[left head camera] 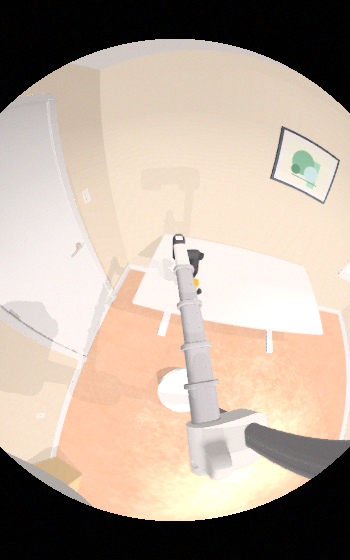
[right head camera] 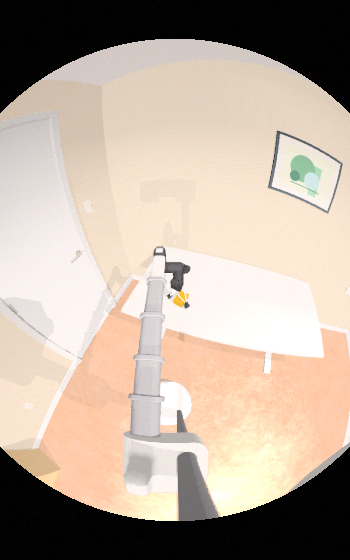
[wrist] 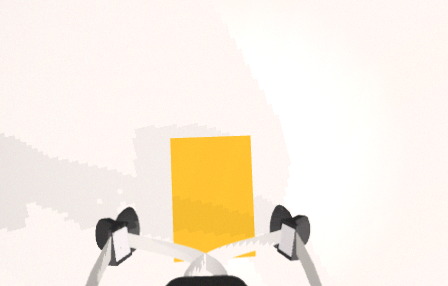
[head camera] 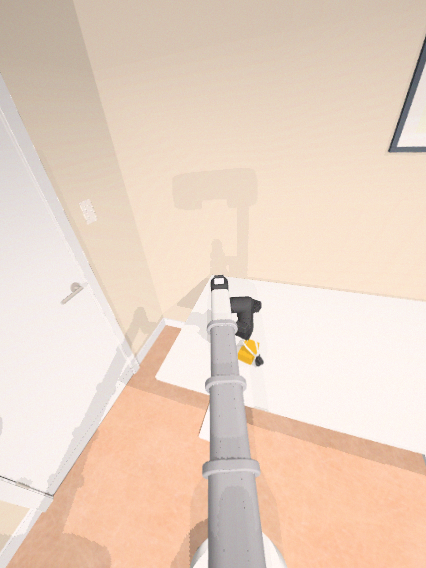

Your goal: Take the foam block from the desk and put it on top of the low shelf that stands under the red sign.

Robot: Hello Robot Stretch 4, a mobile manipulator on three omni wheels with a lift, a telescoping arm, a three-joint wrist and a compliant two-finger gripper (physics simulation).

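Where they show: gripper, fingertip midpoint: [right head camera: 177, 302] [wrist: 205, 223] [head camera: 244, 357]; robot's base, link origin: [left head camera: 180, 388] [right head camera: 167, 401].
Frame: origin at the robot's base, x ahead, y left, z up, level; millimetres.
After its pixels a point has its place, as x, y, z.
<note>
The foam block [head camera: 246, 355] {639, -93, 738} [left head camera: 196, 283] {671, -135, 734} [right head camera: 178, 302] {631, -93, 732} [wrist: 212, 170] {692, -118, 737} is a yellow-orange rectangular block on the white desk [head camera: 340, 360] {617, -484, 693} [left head camera: 260, 300] {511, -594, 692} [right head camera: 255, 315] {532, -614, 693}, near the desk's left end. In the wrist view it lies upright in the picture, between and ahead of the fingers. My gripper [right head camera: 178, 300] {654, -87, 698} [wrist: 205, 223] {654, -87, 698} is open above the block, with a black pad to either side and a gap between each pad and the block. In the head view the arm hides the left finger. The low shelf and the red sign do not show in these views.
A wall stands behind the desk, with a framed picture [left head camera: 305, 165] {1001, -951, 1607} [right head camera: 305, 172] {1001, -953, 1600} on it. A white door [head camera: 30, 300] {799, 813, 976} [left head camera: 30, 200] {809, 810, 1404} is at the left. A round white object [left head camera: 172, 392] {-13, 78, 187} [right head camera: 177, 402] {6, -89, 187} is below the arm. A tan box [left head camera: 60, 470] [right head camera: 30, 465] is at lower left.
</note>
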